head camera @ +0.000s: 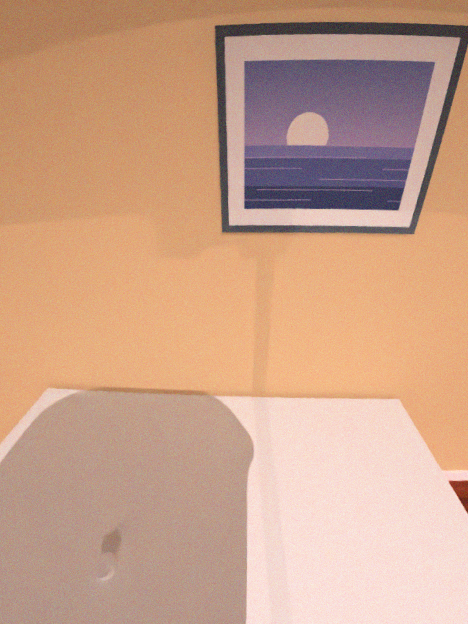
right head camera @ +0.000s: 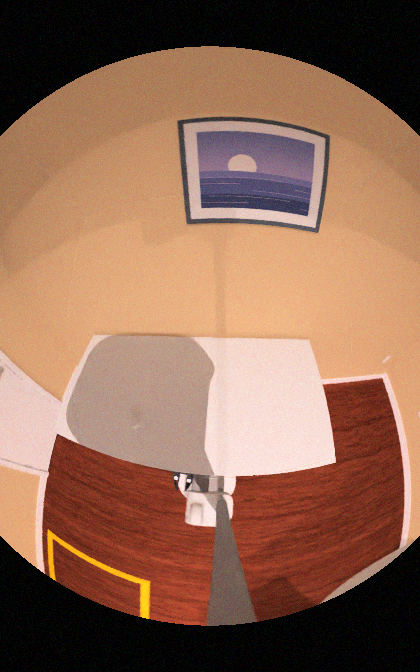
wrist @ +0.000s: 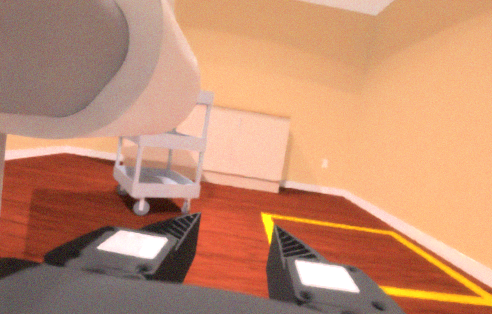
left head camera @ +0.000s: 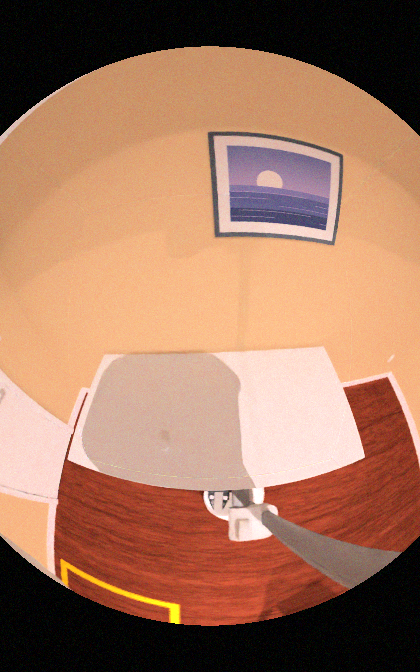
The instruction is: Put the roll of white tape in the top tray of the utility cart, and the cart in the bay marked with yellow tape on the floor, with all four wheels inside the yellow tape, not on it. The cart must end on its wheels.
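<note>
A small pale round thing (head camera: 105, 573) (right head camera: 136, 426), which looks like the roll of white tape, lies on the white table (head camera: 352, 504) (left head camera: 300, 410) (right head camera: 270, 410) inside a large shadow; its outline is faint. The grey utility cart (wrist: 167, 190) stands upright on its wheels in the wrist view, left of and outside the yellow tape bay (wrist: 268, 227) (left head camera: 175, 612) (right head camera: 145, 600). A pale robot part hides some of the cart's upper portion. My gripper (wrist: 234, 240) (left head camera: 218, 499) (right head camera: 183, 481) is open and empty, close to the table's front edge in both side head views.
A low white cabinet (wrist: 247, 150) stands against the wall behind the cart. A framed picture (head camera: 322, 219) (left head camera: 275, 235) (right head camera: 252, 221) hangs above the table. A white door (left head camera: 35, 450) (right head camera: 25, 430) is at the far left of both side head views. Walls border the floor.
</note>
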